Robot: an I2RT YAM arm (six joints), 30 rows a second.
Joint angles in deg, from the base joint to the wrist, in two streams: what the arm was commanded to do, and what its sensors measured. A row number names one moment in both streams.
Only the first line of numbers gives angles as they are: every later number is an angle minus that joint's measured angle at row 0.
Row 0, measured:
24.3, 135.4, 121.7, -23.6, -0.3, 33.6
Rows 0 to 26, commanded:
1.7, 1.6, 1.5, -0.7, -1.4, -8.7
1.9, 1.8, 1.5, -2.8, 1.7, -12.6
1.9, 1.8, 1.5, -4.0, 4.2, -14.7
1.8, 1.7, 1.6, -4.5, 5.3, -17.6
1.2, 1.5, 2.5, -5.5, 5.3, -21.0
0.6, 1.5, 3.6, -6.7, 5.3, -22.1
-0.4, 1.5, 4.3, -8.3, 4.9, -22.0
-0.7, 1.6, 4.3, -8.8, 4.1, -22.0
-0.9, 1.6, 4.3, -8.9, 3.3, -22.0
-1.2, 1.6, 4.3, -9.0, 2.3, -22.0
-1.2, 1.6, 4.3, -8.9, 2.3, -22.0
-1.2, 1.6, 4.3, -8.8, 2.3, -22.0
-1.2, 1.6, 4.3, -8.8, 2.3, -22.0
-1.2, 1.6, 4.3, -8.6, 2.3, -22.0
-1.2, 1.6, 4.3, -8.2, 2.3, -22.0
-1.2, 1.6, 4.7, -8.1, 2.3, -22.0
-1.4, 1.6, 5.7, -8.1, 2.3, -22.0
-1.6, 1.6, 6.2, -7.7, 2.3, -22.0
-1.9, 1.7, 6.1, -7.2, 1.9, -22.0
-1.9, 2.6, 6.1, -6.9, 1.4, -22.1
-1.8, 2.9, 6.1, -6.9, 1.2, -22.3
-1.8, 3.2, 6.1, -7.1, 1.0, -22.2
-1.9, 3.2, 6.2, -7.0, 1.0, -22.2
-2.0, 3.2, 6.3, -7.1, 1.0, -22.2
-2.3, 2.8, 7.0, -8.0, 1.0, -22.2
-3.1, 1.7, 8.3, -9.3, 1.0, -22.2
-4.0, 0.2, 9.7, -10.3, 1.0, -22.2
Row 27, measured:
-2.0, 2.7, 5.3, -9.5, 1.1, -21.8
